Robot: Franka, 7 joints.
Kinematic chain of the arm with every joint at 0, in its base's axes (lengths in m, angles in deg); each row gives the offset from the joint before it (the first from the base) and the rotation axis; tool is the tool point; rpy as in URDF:
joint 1: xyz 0 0 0.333 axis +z
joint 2: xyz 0 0 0 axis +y
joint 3: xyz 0 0 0.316 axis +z
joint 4: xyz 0.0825 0 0 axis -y
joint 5: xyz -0.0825 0 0.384 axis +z
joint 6: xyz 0 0 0 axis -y
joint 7: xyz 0.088 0 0 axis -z
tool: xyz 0 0 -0.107 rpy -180 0 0
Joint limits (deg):
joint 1: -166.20..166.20
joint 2: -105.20..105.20
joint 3: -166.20..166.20
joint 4: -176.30..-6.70
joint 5: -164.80..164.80
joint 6: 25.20..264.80
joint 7: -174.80..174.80
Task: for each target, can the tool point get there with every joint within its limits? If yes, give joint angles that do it. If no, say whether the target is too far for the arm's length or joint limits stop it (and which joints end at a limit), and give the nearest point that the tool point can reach.
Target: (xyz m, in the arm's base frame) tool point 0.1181 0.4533 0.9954
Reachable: yes | joints -136.04 -45.97 -57.37 -28.04 23.12 100.03 -58.03
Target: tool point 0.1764 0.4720 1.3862
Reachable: no: too far | nearest point 0.1296 0.3468 1.1069 | short by 0.310 m
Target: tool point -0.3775 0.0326 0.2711
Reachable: yes | joints 84.27 80.81 95.27 -163.35 43.56 223.92 112.38
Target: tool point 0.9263 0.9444 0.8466
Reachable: no: too far | nearest point 0.5600 0.5709 0.6435 | short by 0.561 m
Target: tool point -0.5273 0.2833 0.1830
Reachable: yes | joints 118.45 37.53 38.86 -119.06 -133.86 110.28 132.91
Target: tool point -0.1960 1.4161 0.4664
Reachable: no: too far | nearest point -0.1171 0.8461 0.4127 | short by 0.578 m
